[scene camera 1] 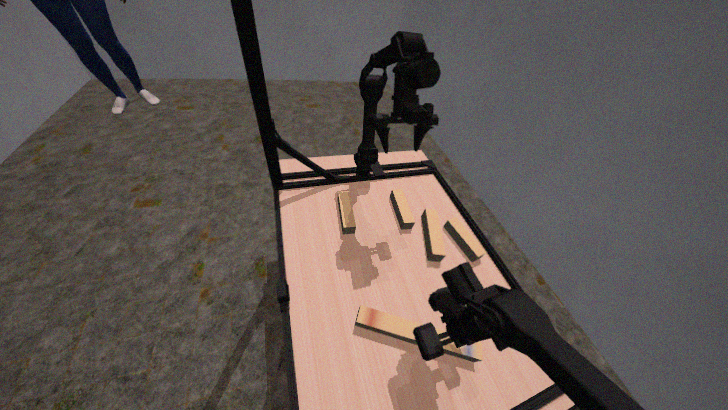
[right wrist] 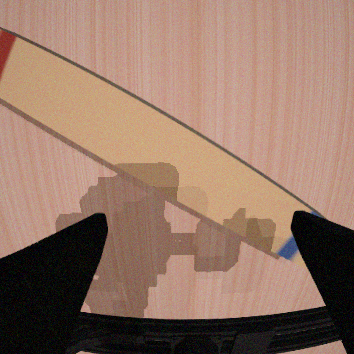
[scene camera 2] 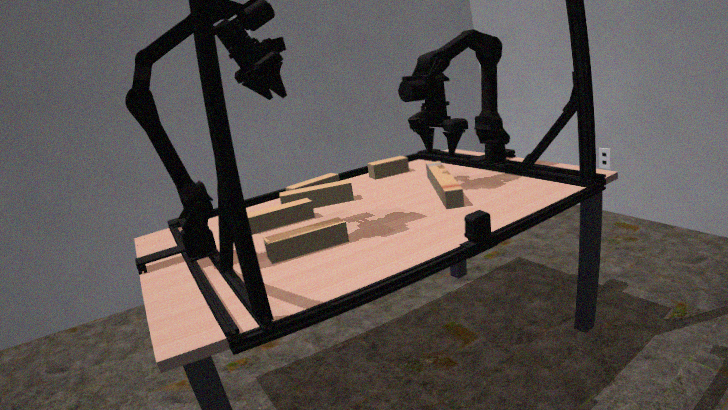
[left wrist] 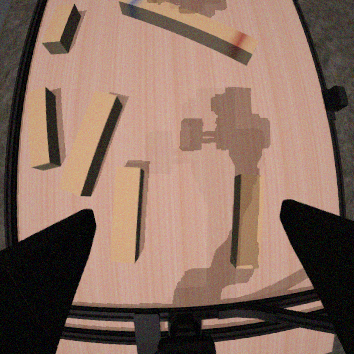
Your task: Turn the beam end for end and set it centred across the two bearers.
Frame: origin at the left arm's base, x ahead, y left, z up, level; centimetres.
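Where they show: left gripper, fingertip midpoint: (scene camera 1: pixel 401 152) (scene camera 2: pixel 277 97) (left wrist: pixel 188 214); right gripper, fingertip midpoint: (scene camera 1: pixel 440 336) (right wrist: pixel 201 222) (scene camera 2: pixel 440 154); left arm's base, origin of the base link: (scene camera 1: pixel 362 172) (scene camera 2: pixel 200 254) (left wrist: pixel 184 327); right arm's base, origin of the base link: (right wrist: pixel 195 346) (scene camera 2: pixel 496 161).
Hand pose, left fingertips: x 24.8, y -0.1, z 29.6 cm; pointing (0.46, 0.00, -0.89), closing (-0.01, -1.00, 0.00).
Note:
Things, the pixels of their centre, and the offset from my left fingertips. "spot": a spot on its surface instead.
- beam, body centre: (right wrist: pixel 156 143) (left wrist: pixel 185 22) (scene camera 2: pixel 442 182) (scene camera 1: pixel 417 333) dx +40.6, dy -3.6, dz -29.3 cm
- further block, body centre: (left wrist: pixel 61 28) (scene camera 2: pixel 388 167) dx +43.3, dy +26.9, dz -29.2 cm
- black box, surface spot: (scene camera 2: pixel 477 225) (left wrist: pixel 342 102) spot: dx +19.7, dy -38.2, dz -27.7 cm
The beam (scene camera 1: pixel 387 324) (scene camera 2: pixel 442 175) (left wrist: pixel 190 29) (right wrist: pixel 150 135) lies slantwise on the table, apart from the bearers. Its red band is at the left end and its blue band at the right end in scene camera 1. Two plain blocks, apparently the bearers, lie roughly parallel: one (scene camera 1: pixel 346 211) (scene camera 2: pixel 307 240) (left wrist: pixel 248 220), the other (scene camera 1: pixel 401 207) (scene camera 2: pixel 281 215) (left wrist: pixel 126 215). My left gripper (scene camera 1: pixel 401 151) (scene camera 2: pixel 277 96) (left wrist: pixel 188 214) is open, high above the table. My right gripper (scene camera 1: pixel 445 328) (scene camera 2: pixel 441 151) (right wrist: pixel 201 222) is open above the beam's blue-banded half, partly hiding it in scene camera 1.
Two more plain blocks, one (scene camera 1: pixel 432 235) (scene camera 2: pixel 316 195) (left wrist: pixel 92 142) and another (scene camera 1: pixel 463 239) (left wrist: pixel 41 127), lie beside the bearers. A further block (scene camera 2: pixel 388 167) (left wrist: pixel 61 27) lies near the far edge in scene camera 2. A black box (scene camera 2: pixel 477 225) (left wrist: pixel 336 98) sits on the table's edge rail.

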